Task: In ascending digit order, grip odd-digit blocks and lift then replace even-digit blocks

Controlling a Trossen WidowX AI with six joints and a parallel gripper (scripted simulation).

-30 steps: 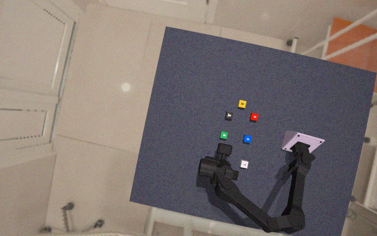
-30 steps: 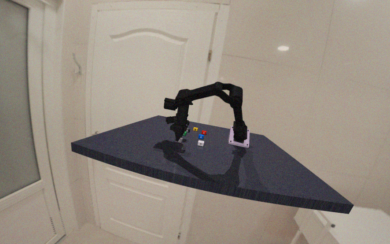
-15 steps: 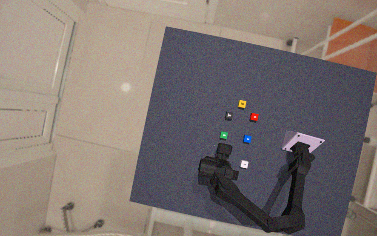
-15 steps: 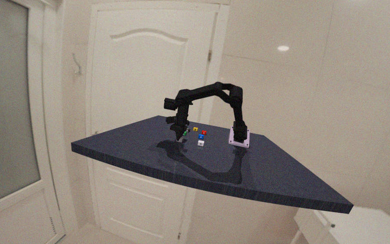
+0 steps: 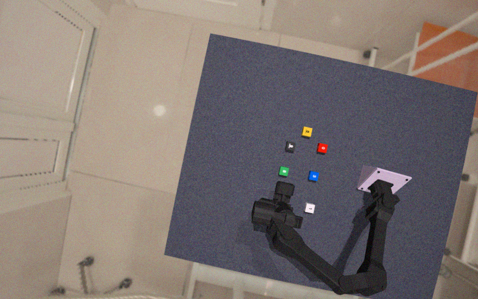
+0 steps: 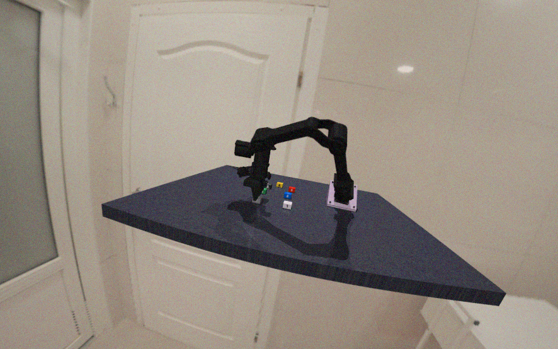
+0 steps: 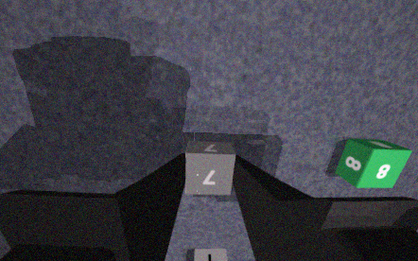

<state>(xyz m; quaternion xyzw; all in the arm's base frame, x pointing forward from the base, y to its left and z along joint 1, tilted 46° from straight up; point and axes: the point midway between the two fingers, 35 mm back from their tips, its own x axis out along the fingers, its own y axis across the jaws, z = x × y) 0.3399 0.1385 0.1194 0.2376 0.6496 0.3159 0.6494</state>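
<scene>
Right now the grey block is 1 cm behind my gripper tip. From my gripper tip the other things lie so: blue block (10 cm behind, 14 cm to the right); green block (1 cm ahead, 13 cm to the right); white block (12 cm behind, 2 cm to the right).
</scene>
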